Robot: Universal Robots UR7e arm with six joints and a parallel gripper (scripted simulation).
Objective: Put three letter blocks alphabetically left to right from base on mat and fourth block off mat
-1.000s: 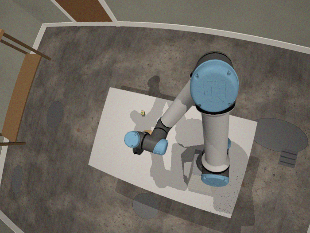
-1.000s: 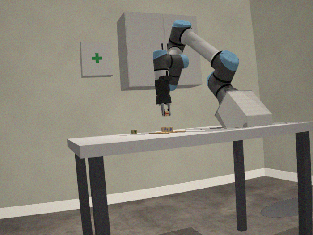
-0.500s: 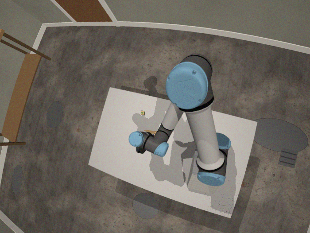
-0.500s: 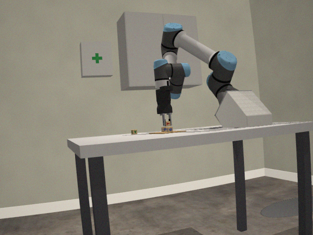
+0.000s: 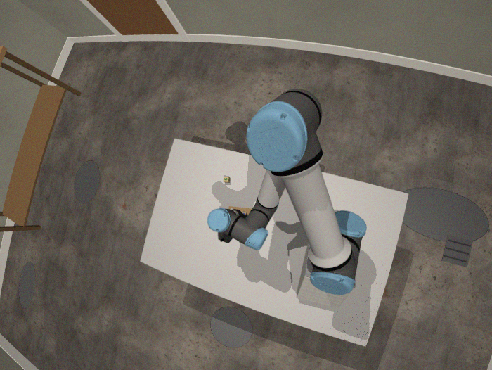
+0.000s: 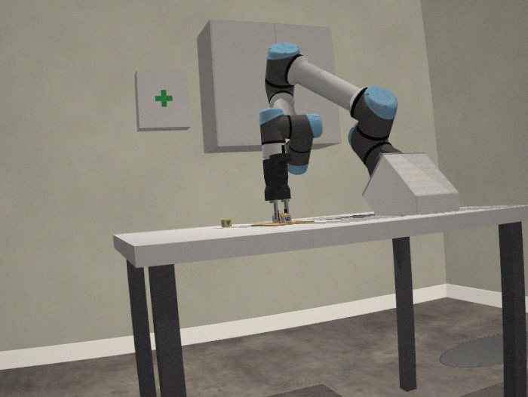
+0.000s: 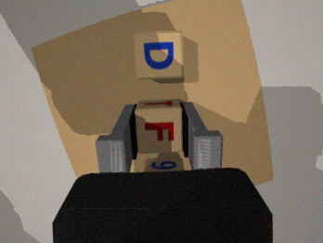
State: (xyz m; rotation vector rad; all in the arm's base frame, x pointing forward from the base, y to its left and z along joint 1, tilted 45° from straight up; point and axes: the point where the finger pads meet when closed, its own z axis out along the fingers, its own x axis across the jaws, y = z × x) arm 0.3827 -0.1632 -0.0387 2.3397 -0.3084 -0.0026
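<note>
My hand is 1 cm above the red-marked block. Round my hand: tan mat: 3 cm below.
</note>
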